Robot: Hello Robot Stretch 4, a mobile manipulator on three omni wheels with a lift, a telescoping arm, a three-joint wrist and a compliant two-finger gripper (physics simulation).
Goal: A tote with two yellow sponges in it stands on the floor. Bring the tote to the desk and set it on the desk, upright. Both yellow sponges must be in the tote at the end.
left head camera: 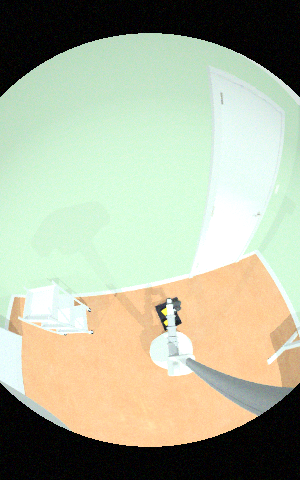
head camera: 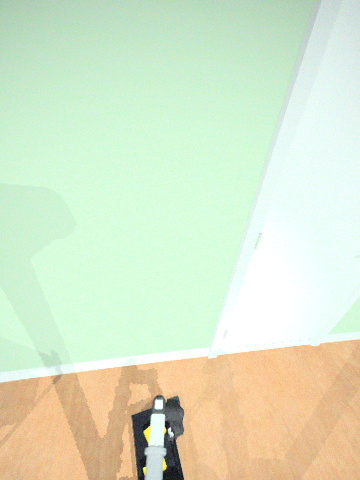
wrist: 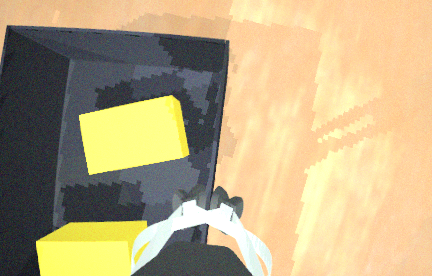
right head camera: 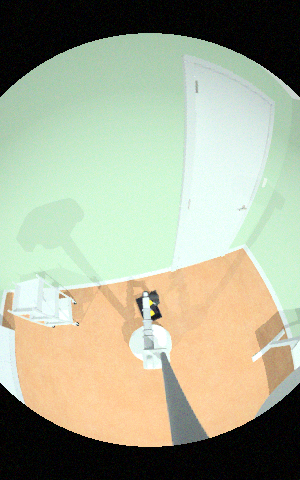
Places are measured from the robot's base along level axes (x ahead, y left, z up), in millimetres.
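Pixels of known places: gripper, fingertip midpoint: (left head camera: 175, 311) (head camera: 173, 437) (wrist: 208, 199) (right head camera: 155, 304).
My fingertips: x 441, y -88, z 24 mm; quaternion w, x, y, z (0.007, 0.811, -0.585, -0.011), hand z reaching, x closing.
Ahead of a thing's pixels: the offset from my fingertips to its top centre. "pt": to the spot under its first point.
The black tote @[55 mm up, 39 mm back, 89 mm left] (head camera: 139, 442) (left head camera: 160, 311) (right head camera: 140, 306) (wrist: 30, 125) stands upright on the floor below the arm. One yellow sponge @[2 mm up, 24 mm ahead, 98 mm left] (head camera: 148, 433) (wrist: 132, 135) lies flat inside it. The other yellow sponge @[18 mm up, 110 mm back, 86 mm left] (head camera: 164, 467) (wrist: 82, 257) is in the tote's nearer part, partly cut off in the wrist view. My gripper (head camera: 171, 433) (wrist: 208, 199) is shut on the tote's right side wall, with one fingertip inside and one outside. I cannot tell which piece of furniture is the desk.
A white trolley @[pt 611 mm up, 134 mm back, 1262 mm left] (left head camera: 41, 300) (right head camera: 27, 295) stands at the left by the green wall. A white door (head camera: 295, 250) (left head camera: 245, 165) (right head camera: 222, 150) is right of the tote. White furniture legs @[pt 10 mm up, 983 mm back, 1404 mm right] (left head camera: 284, 347) (right head camera: 270, 345) show at the right edge. My round base (left head camera: 160, 352) (right head camera: 137, 345) is close to the tote.
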